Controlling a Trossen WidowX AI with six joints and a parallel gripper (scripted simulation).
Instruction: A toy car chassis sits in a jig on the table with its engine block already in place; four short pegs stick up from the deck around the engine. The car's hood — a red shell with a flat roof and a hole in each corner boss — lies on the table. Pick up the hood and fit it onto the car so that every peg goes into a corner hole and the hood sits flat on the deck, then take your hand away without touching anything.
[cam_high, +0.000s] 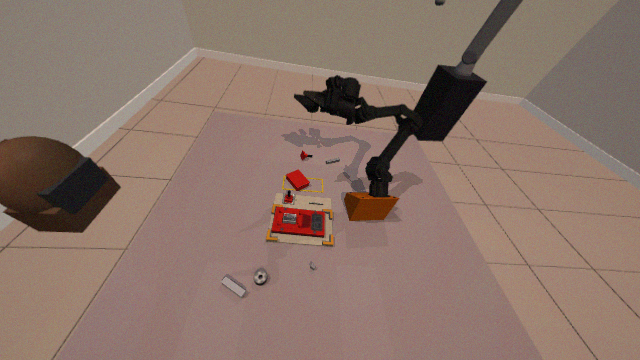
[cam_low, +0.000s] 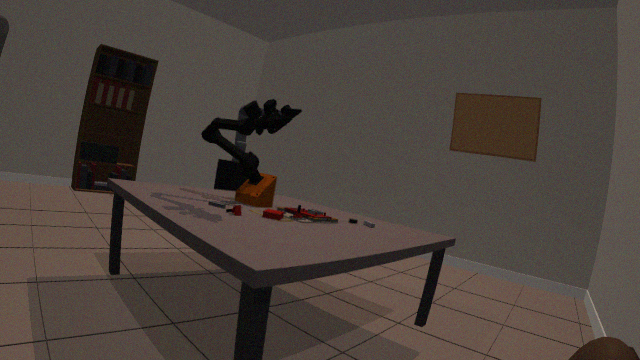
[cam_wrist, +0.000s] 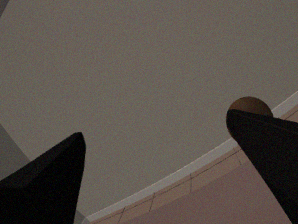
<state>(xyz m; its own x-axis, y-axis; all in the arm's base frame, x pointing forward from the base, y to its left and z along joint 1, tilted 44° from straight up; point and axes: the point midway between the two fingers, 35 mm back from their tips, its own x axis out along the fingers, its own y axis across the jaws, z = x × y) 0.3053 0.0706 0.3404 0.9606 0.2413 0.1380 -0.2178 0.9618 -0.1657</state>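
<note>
Now: the red hood 30 mm behind my gripper tip and 410 mm below it. Round my gripper tip: wheel 120 mm ahead, 410 mm to the left, 420 mm below; then grey engine block 20 mm ahead, 220 mm to the left, 400 mm below; then screw 50 mm behind, 400 mm to the left, 420 mm below.
</note>
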